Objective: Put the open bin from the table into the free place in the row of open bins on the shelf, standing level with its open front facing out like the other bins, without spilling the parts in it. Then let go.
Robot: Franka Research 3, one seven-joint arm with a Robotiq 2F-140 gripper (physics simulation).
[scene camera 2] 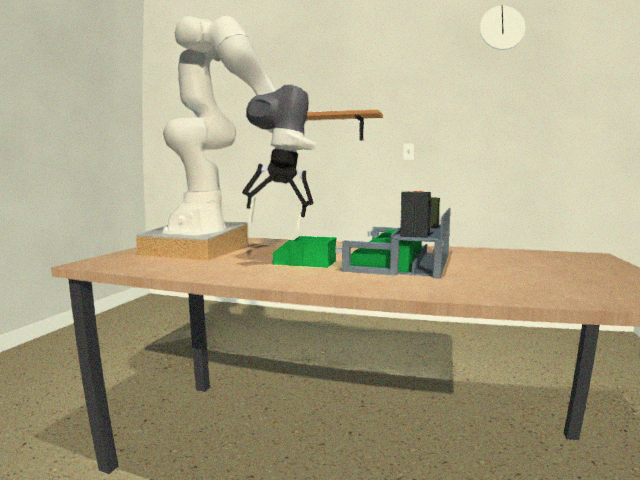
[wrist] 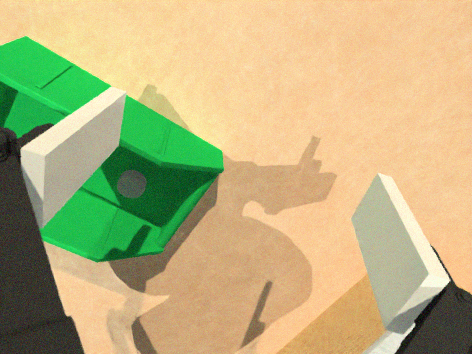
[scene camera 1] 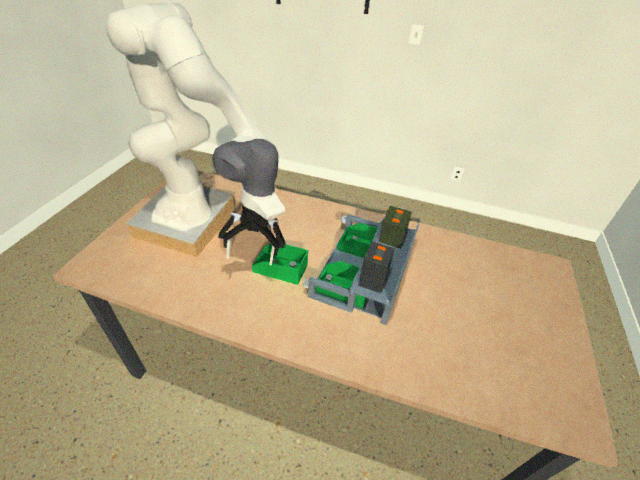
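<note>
A green open bin [scene camera 1: 279, 271] [scene camera 2: 310, 252] [wrist: 155, 132] stands upright on the table, its low open front towards the robot base. A round grey part [scene camera 1: 292, 264] [wrist: 131, 184] lies in it. My gripper [scene camera 1: 250, 259] [scene camera 2: 275, 225] [wrist: 245, 158] is wide open, empty and above bin height. In the wrist view one finger is over the bin and hides some of it; the other is beyond its open front. The grey shelf [scene camera 1: 347, 259] [scene camera 2: 394, 258] holds one green bin [scene camera 1: 356, 241] at the far end and another [scene camera 1: 338, 276] at the near end, with a gap between them.
A black box [scene camera 1: 376, 266] [scene camera 2: 415, 214] and an olive box [scene camera 1: 395, 227] [scene camera 2: 435, 212] stand on the shelf's upper level, behind the row of bins. The shelf's near side frame rises beside the near bin. The robot's base block [scene camera 1: 165, 240] [scene camera 2: 173, 246] is at the table's left.
</note>
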